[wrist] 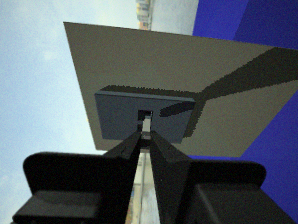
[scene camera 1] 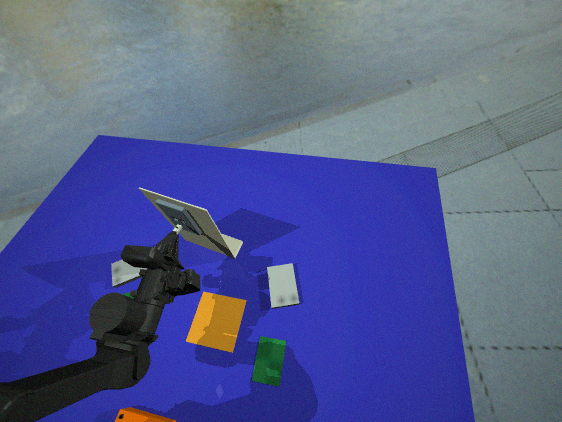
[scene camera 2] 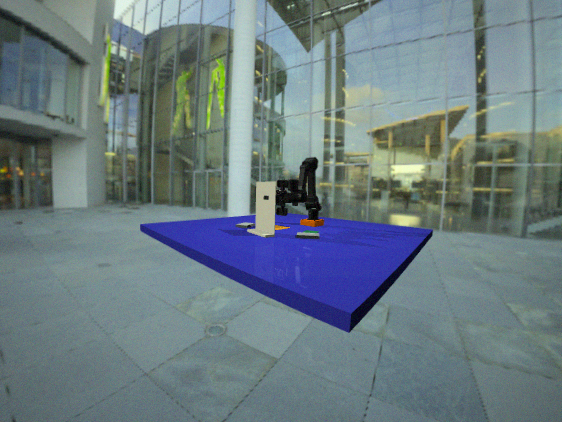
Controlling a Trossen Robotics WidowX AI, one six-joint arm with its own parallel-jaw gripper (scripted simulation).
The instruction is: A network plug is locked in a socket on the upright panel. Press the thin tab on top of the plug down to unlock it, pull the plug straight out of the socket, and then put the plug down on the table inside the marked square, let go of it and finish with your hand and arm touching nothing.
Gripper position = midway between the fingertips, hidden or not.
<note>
I see my gripper (scene camera 1: pixel 175 232) and a beige upright panel (scene camera 1: pixel 198 227).
My gripper also shows in the wrist view (wrist: pixel 145 134). The beige upright panel shows as well in the wrist view (wrist: pixel 212 97) and in scene camera 2 (scene camera 2: pixel 265 191).
</note>
